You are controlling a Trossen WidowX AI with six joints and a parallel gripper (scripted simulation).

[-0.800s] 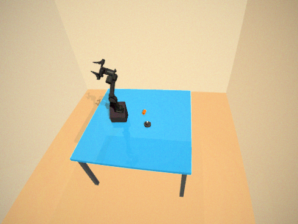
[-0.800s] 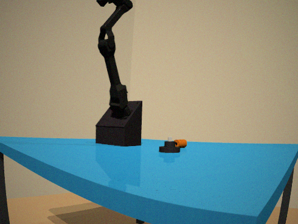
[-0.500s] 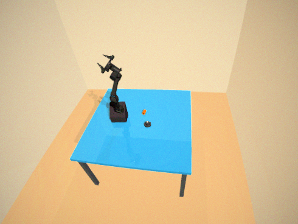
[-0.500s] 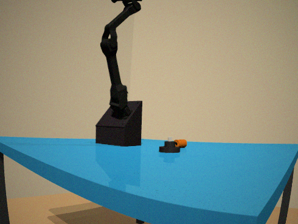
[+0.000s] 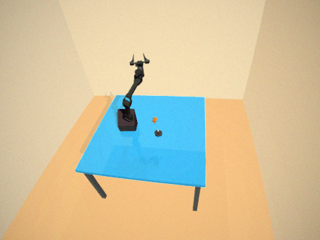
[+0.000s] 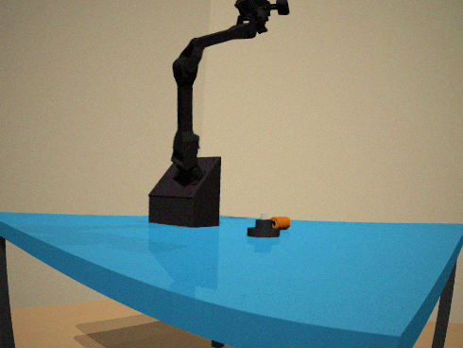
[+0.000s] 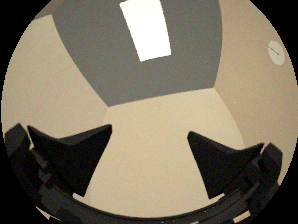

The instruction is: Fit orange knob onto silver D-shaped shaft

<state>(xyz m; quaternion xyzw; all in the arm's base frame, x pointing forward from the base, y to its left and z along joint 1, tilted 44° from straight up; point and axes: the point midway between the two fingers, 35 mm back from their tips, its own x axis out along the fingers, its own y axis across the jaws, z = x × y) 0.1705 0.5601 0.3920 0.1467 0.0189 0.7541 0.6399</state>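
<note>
My gripper tip is 83 cm above the orange knob, 7 cm short of it and 2 cm to the left of it. The rest, counted from my gripper tip: round pedestal: 82 cm below, 24 cm to the right, 13 cm ahead.
</note>
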